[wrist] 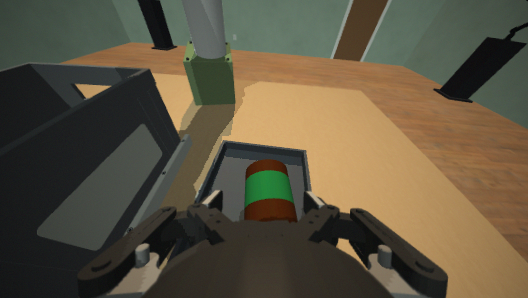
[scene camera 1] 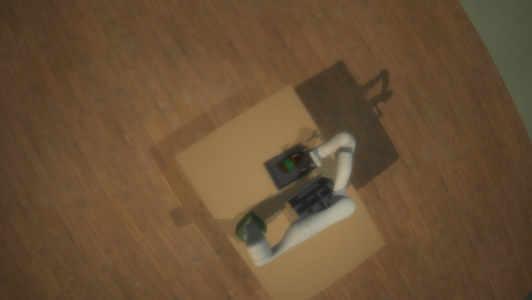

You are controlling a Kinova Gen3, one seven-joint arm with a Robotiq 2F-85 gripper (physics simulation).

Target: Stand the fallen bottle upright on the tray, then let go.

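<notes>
My own gripper is there in the pictures, and with it I can see a bottle and a dark grey tray.
</notes>
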